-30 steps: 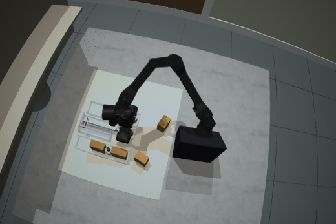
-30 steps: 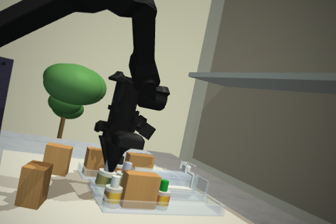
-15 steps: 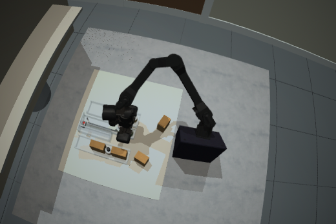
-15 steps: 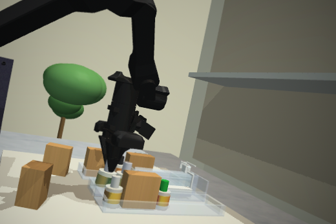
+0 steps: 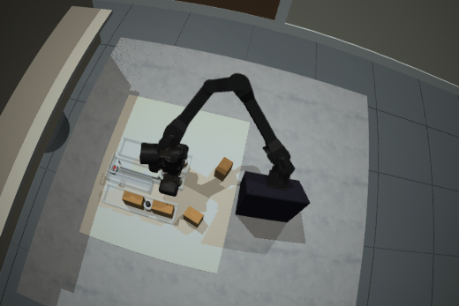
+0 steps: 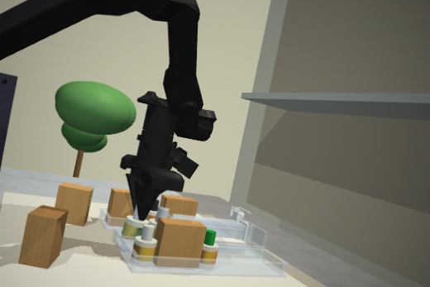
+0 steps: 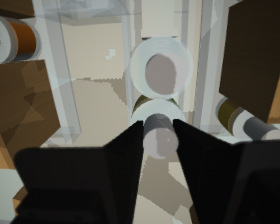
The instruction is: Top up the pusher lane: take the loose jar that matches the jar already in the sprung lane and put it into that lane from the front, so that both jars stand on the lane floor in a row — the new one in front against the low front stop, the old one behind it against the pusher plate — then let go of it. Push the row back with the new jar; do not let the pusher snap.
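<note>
My gripper tip is 14 cm short of the clear sprung lane, 2 cm to the right of it and 3 cm above it. From my gripper tip the other things lie so: red mark 23 cm ahead, 4 cm to the left, 2 cm above.
</note>
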